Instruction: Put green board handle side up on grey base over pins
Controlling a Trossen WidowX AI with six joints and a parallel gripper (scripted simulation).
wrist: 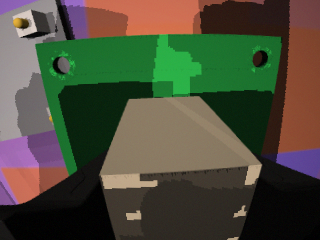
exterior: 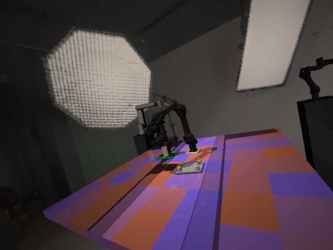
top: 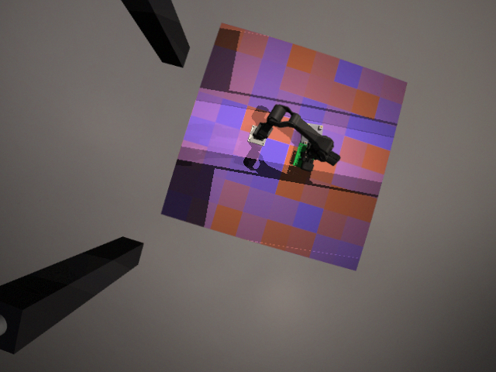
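Now: gripper tip 3 cm short of the grey base, 16 cm to the right of it and 10 cm above it. Also, from my gripper tip: green board right at my gripper tip.
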